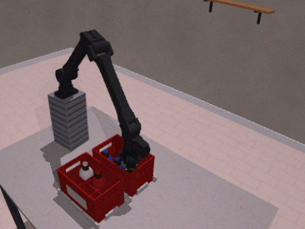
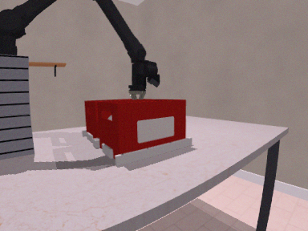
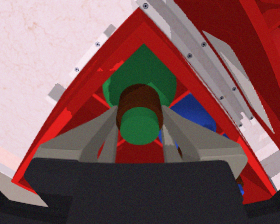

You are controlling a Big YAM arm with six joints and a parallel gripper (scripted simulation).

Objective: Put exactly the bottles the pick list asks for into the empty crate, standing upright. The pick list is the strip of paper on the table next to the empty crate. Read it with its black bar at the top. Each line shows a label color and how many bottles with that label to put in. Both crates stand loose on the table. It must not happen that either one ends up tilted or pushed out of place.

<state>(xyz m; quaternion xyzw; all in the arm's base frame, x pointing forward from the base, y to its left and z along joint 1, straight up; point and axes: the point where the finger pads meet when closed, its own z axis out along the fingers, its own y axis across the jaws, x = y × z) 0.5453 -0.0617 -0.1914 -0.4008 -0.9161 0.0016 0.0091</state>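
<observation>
Right now my hand is 60 mm above the green-label bottle. Also, from my hand: blue bottle (170 mm behind, 60 mm below, 10 mm to the left); white-label bottle (180 mm behind, 130 mm to the right, 60 mm below); red-label bottle (130 mm to the right, 90 mm behind, 60 mm below).
</observation>
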